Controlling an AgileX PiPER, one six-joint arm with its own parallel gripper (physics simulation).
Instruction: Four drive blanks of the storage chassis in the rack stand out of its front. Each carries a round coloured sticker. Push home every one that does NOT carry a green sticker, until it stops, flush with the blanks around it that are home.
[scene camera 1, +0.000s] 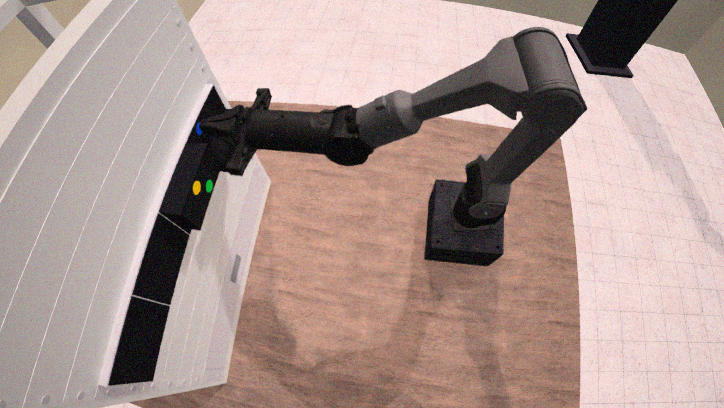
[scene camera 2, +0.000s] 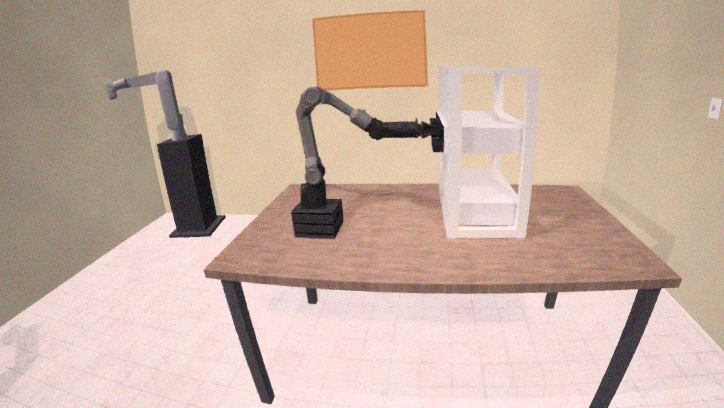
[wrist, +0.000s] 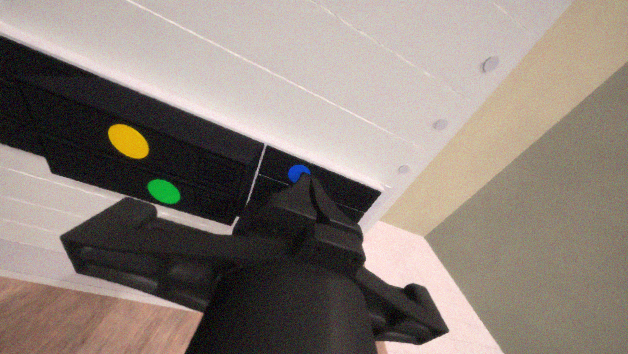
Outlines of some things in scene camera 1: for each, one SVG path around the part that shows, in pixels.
My gripper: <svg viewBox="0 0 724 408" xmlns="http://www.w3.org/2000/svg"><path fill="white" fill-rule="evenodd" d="M269 88L257 89L257 97L251 107L244 108L243 105L237 105L225 113L201 120L199 128L203 134L218 138L235 148L231 161L227 162L226 165L230 175L243 176L247 165L257 149L281 151L278 144L278 125L284 110L268 110L272 98Z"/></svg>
A white rack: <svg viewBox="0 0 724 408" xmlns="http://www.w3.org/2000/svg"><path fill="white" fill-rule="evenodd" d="M0 0L0 32L16 16L47 48L0 110L0 408L102 408L225 384L227 382L251 258L271 180L256 153L247 165L243 176L230 175L226 165L227 162L231 161L235 148L218 138L203 134L199 128L202 119L220 115L232 108L214 76L177 0L91 0L65 29L42 4L56 0Z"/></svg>
